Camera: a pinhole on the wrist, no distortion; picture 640 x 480 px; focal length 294.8 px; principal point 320.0 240.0 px. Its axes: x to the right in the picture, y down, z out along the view. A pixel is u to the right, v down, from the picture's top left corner.
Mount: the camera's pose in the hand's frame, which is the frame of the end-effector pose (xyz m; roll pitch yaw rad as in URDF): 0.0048 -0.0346 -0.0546 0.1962 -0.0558 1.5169
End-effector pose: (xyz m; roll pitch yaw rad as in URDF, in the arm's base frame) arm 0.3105 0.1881 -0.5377 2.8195 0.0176 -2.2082
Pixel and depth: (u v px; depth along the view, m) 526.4 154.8 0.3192
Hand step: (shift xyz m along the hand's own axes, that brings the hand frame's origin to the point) 0.1684 0.1636 0.2525
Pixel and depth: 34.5 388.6 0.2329
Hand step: -0.0777 -0.2697 0.1837
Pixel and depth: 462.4 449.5 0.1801
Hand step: -0.0814 0.0458 0.1515
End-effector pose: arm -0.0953 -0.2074 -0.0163 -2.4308 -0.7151 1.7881
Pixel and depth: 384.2 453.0 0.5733
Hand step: -0.2845 0.0699 0.5944
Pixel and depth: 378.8 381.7 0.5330
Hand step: -0.1384 0.0474 0.5232
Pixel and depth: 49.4 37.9 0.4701
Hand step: 0.3875 -0.5090 0.3190
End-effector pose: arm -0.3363 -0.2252 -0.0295 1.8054 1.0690 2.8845
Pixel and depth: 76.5 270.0 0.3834
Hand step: 0.0230 -0.3737 0.3108
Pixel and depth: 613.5 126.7 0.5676
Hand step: 0.3578 0.4827 0.4903
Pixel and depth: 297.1 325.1 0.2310
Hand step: -0.0172 -0.0647 0.1836
